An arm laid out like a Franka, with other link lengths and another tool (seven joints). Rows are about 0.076 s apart.
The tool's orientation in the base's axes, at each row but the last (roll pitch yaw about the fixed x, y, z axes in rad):
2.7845 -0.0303 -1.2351
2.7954 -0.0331 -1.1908
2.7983 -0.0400 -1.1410
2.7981 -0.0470 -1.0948
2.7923 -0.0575 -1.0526
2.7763 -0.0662 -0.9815
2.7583 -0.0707 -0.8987
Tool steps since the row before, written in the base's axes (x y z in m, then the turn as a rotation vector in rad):
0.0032 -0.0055 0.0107 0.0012 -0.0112 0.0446
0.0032 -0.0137 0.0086 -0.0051 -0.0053 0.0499
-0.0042 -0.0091 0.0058 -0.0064 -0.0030 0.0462
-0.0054 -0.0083 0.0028 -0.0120 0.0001 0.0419
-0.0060 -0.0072 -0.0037 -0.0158 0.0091 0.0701
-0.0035 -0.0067 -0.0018 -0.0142 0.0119 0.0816
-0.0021 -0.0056 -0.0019 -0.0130 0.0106 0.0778
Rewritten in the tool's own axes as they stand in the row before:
0.0066 0.0025 -0.0103 0.0123 0.0179 -0.0406
0.0142 0.0047 -0.0069 0.0047 0.0232 -0.0445
0.0067 0.0090 -0.0027 0.0019 0.0222 -0.0411
0.0050 0.0090 0.0005 -0.0036 0.0242 -0.0361
0.0031 0.0069 0.0067 -0.0117 0.0329 -0.0635
0.0035 0.0055 0.0043 -0.0123 0.0344 -0.0753
0.0029 0.0040 0.0039 -0.0109 0.0328 -0.0717

